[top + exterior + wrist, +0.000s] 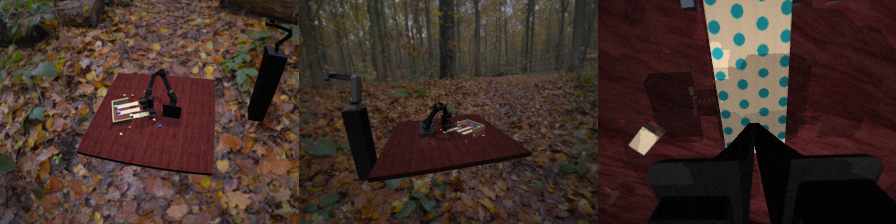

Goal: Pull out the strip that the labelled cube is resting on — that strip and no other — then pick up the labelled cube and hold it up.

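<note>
My gripper tip is 25 cm short of the strip and 3 cm to the right of it.
</note>
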